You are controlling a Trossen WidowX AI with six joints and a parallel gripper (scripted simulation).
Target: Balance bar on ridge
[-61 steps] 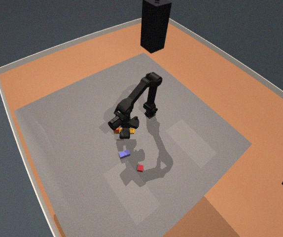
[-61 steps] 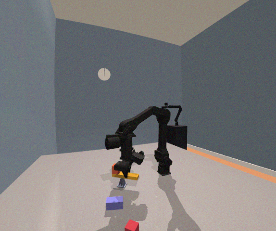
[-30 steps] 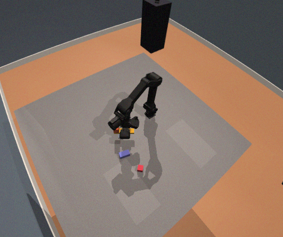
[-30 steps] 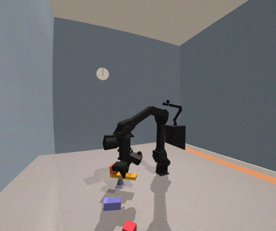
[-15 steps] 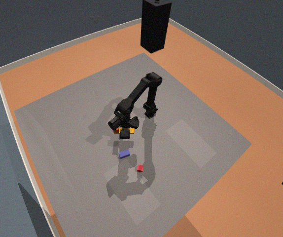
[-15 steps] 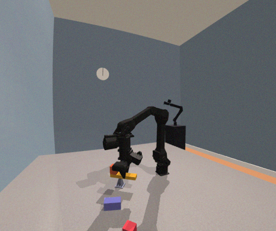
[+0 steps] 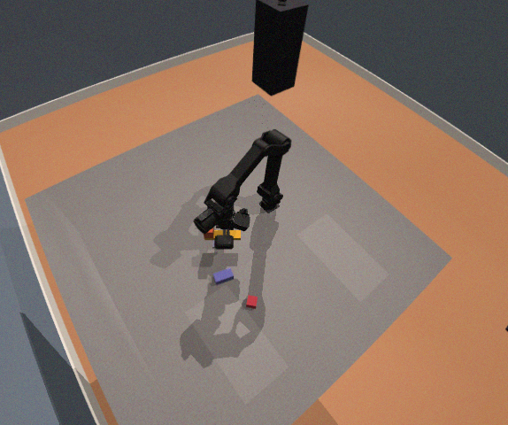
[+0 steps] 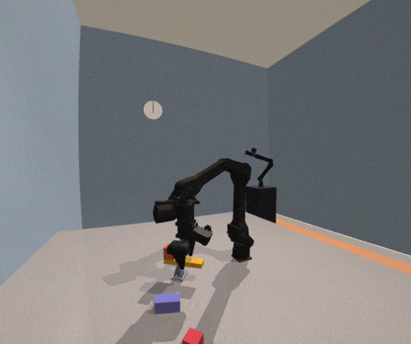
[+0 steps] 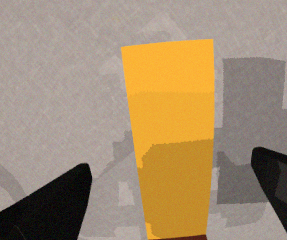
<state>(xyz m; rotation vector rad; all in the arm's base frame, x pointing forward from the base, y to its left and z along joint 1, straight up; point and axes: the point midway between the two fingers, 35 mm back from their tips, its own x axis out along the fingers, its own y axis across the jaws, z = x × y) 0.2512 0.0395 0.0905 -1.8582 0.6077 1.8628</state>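
My gripper tip is 2 cm short of the ridge, 2 cm to the left of it and 1 cm above it. Also, from my gripper tip: red cube 7 cm ahead, 25 cm to the left, 4 cm below; then bar 3 cm ahead, 2 cm to the right, 2 cm above; then purple block 9 cm ahead, 12 cm to the left, 4 cm below.
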